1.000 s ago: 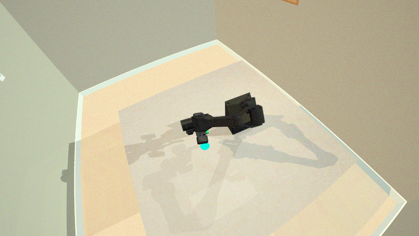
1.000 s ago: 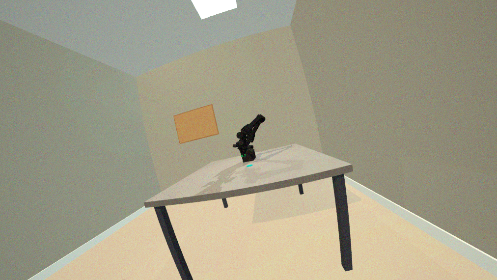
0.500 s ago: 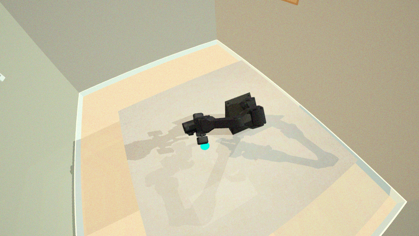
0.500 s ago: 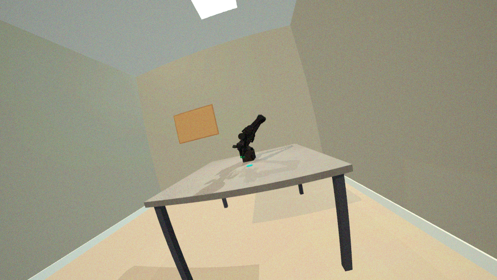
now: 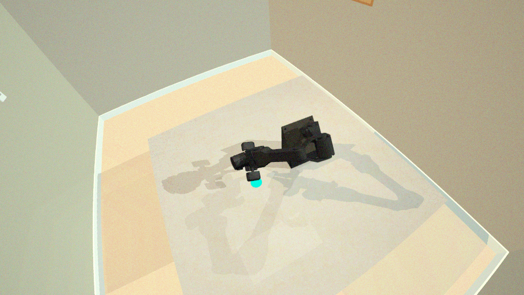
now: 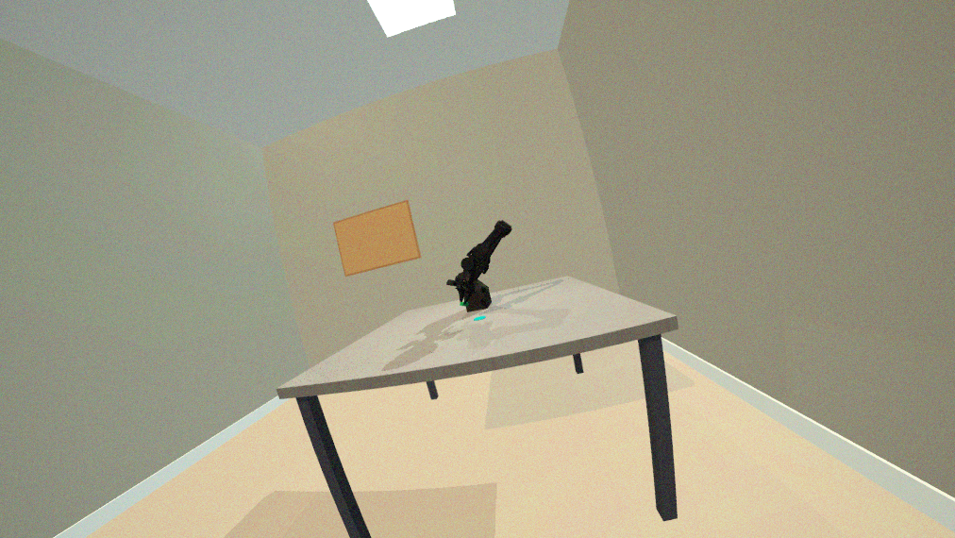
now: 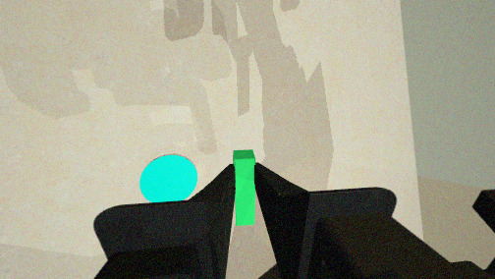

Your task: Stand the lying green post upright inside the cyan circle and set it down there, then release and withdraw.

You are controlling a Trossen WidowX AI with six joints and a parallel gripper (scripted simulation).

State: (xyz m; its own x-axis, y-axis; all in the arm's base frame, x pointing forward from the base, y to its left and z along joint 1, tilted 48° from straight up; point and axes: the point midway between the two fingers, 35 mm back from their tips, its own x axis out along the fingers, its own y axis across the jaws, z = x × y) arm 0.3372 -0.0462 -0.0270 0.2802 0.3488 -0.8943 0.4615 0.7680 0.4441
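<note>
The cyan circle lies 6 cm to the left of my gripper tip and 9 cm below it. The rest, counted from my gripper tip: green post 2 cm behind, 1 cm to the left, 1 cm below.
</note>
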